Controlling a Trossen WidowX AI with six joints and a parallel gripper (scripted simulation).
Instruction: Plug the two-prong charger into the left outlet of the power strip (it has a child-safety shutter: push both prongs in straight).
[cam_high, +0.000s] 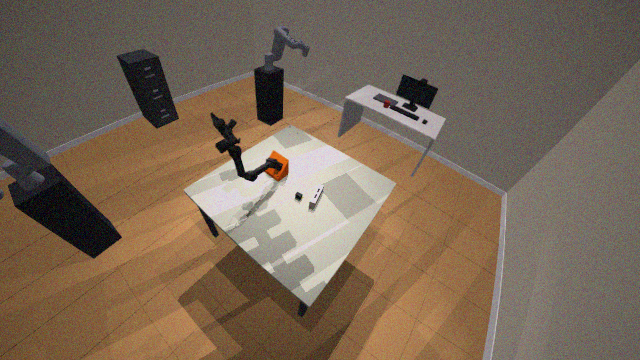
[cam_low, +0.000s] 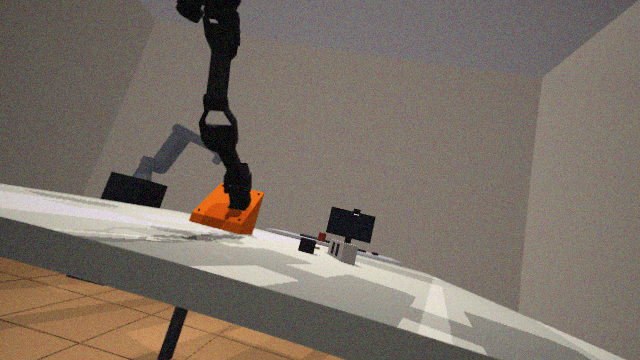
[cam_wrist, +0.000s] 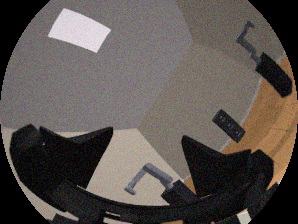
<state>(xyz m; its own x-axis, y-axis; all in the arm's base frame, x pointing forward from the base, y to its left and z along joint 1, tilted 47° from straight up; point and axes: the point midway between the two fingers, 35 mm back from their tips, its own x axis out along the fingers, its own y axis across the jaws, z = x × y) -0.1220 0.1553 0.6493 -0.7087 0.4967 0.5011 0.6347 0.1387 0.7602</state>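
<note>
Now: gripper tip 49 cm short of the two-prong charger, 27 cm to the right of it and 65 cm above it.
</note>
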